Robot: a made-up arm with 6 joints. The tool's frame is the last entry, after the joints.
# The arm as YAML. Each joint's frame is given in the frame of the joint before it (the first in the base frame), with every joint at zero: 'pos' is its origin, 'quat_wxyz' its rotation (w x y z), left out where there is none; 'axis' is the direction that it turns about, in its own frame. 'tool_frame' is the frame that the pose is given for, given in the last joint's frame.
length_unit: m
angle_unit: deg
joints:
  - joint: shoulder
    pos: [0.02, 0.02, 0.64]
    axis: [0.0, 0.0, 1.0]
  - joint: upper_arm
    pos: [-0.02, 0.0, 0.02]
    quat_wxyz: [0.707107, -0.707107, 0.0, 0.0]
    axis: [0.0, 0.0, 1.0]
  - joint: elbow
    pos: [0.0, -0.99, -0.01]
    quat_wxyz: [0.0, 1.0, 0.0, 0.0]
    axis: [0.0, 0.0, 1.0]
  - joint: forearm
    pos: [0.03, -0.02, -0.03]
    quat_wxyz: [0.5, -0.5, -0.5, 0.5]
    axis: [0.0, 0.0, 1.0]
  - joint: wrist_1
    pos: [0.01, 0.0, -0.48]
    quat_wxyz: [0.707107, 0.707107, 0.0, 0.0]
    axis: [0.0, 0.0, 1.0]
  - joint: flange
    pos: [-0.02, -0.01, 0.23]
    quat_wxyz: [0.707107, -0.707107, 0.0, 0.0]
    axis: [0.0, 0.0, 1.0]
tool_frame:
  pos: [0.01, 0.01, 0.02]
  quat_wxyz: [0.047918, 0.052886, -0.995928, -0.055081]
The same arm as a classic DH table. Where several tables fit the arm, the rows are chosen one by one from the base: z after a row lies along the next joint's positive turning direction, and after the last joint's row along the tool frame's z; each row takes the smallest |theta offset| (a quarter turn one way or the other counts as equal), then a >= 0, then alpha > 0; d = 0 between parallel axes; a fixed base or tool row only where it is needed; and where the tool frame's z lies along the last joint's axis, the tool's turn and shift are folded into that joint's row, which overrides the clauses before.
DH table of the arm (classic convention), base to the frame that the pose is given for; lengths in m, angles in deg. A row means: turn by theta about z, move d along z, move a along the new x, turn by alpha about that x. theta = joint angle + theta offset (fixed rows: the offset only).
base (fixed): theta_offset 45.00  d 0.0000  a 0.0283  alpha 0.00
shoulder: theta_offset -45.00  d 0.6600  a -0.0200  alpha -90.00
upper_arm: theta_offset -90.00  d 0.0000  a 0.9900  alpha 180.00
elbow: theta_offset 0.00  d -0.0200  a -0.0200  alpha -90.00
forearm: theta_offset 0.00  d -0.5100  a 0.0100  alpha 90.00
wrist_1: theta_offset 0.00  d 0.2300  a -0.0200  alpha -90.00
flange: theta_offset 44.06  d 0.0116  a 0.0141  alpha -171.63
tool (fixed): theta_offset -142.02  d 0.0016  a 0.0000  alpha 0.00

